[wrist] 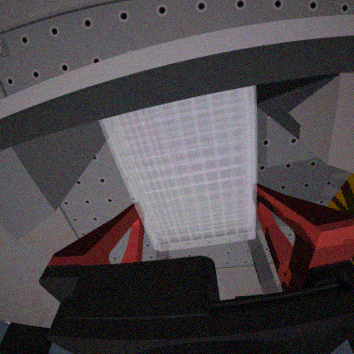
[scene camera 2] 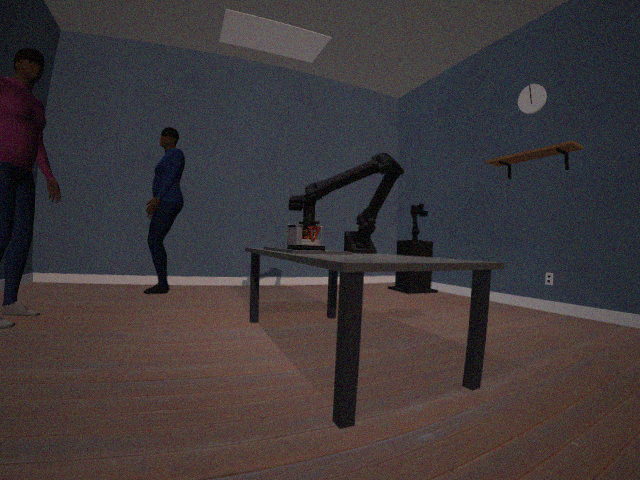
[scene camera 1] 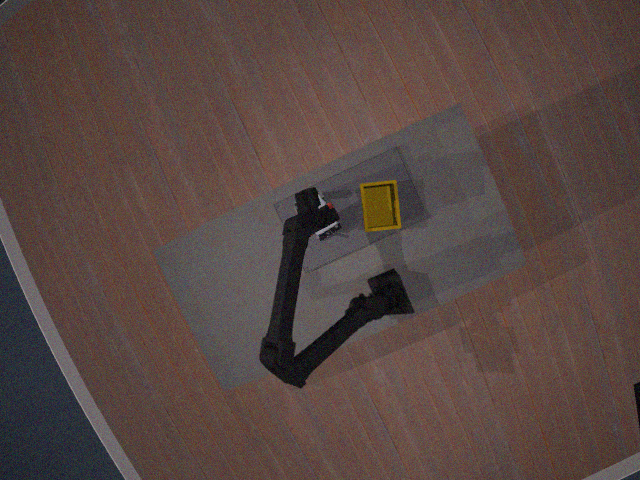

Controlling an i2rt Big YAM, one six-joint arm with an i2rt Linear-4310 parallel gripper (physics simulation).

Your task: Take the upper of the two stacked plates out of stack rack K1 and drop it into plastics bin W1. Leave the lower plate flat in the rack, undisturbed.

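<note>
Stack rack K1 has pale walls on a dark base and stands around the gripper. The upper plate, pale with a grid pattern, lies level in the wrist view. My gripper points down into the rack, and its red fingers press against the plate's two long sides, shut on it. The lower plate is hidden beneath or cannot be told apart from the upper one. Plastics bin W1, yellow and open-topped, stands to the right of the rack in scene camera 1. No contents can be made out in the bin.
Rack and bin stand on a dark perforated board on the grey table. The arm's base is at the table's edge. Two people stand beyond the table, and another small arm stands on a black pedestal.
</note>
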